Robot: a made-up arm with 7 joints. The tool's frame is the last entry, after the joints.
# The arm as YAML. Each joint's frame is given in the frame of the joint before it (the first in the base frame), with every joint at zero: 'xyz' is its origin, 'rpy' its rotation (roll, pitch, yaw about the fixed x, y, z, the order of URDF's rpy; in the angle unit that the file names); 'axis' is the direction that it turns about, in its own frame. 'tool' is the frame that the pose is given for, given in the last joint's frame.
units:
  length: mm
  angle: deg
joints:
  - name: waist
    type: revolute
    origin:
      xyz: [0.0, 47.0, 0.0]
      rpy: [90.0, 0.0, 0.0]
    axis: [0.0, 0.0, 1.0]
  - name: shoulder
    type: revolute
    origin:
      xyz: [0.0, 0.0, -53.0]
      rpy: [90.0, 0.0, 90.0]
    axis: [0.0, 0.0, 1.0]
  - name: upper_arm
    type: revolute
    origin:
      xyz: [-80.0, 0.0, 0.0]
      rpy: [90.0, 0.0, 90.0]
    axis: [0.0, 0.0, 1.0]
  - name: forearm
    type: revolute
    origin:
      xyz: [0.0, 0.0, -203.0]
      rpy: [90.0, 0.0, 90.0]
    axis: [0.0, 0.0, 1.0]
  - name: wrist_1
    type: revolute
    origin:
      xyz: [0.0, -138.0, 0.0]
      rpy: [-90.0, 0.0, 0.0]
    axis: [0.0, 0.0, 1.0]
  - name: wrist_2
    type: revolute
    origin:
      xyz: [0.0, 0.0, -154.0]
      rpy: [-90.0, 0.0, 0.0]
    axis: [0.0, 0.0, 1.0]
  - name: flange
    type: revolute
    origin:
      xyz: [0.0, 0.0, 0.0]
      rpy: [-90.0, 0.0, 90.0]
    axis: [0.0, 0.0, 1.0]
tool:
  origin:
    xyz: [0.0, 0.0, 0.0]
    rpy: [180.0, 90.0, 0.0]
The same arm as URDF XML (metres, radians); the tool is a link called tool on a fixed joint. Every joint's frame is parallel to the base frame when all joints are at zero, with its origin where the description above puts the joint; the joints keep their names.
<robot name="arm">
  <joint name="waist" type="continuous">
    <parent link="base"/>
    <child link="link1"/>
    <origin xyz="0 0.047 0"/>
    <axis xyz="0 -1 0"/>
  </joint>
  <joint name="shoulder" type="continuous">
    <parent link="link1"/>
    <child link="link2"/>
    <origin xyz="0 0.053 0"/>
    <axis xyz="1 0 0"/>
  </joint>
  <joint name="upper_arm" type="continuous">
    <parent link="link2"/>
    <child link="link3"/>
    <origin xyz="0 0 -0.08"/>
    <axis xyz="0 0 1"/>
  </joint>
  <joint name="forearm" type="continuous">
    <parent link="link3"/>
    <child link="link4"/>
    <origin xyz="0 0 -0.203"/>
    <axis xyz="0 -1 0"/>
  </joint>
  <joint name="wrist_1" type="continuous">
    <parent link="link4"/>
    <child link="link5"/>
    <origin xyz="0 0 -0.138"/>
    <axis xyz="0 0 1"/>
  </joint>
  <joint name="wrist_2" type="continuous">
    <parent link="link5"/>
    <child link="link6"/>
    <origin xyz="0 0 -0.154"/>
    <axis xyz="0 1 0"/>
  </joint>
  <joint name="flange" type="continuous">
    <parent link="link6"/>
    <child link="link7"/>
    <origin xyz="0 0 0"/>
    <axis xyz="-1 0 0"/>
  </joint>
  <joint name="tool_fixed" type="fixed">
    <parent link="link7"/>
    <child link="tool"/>
    <origin xyz="0 0 0"/>
  </joint>
  <link name="base"/>
  <link name="link1"/>
  <link name="link2"/>
  <link name="link3"/>
  <link name="link4"/>
  <link name="link5"/>
  <link name="link6"/>
  <link name="link7"/>
  <link name="tool"/>
</robot>

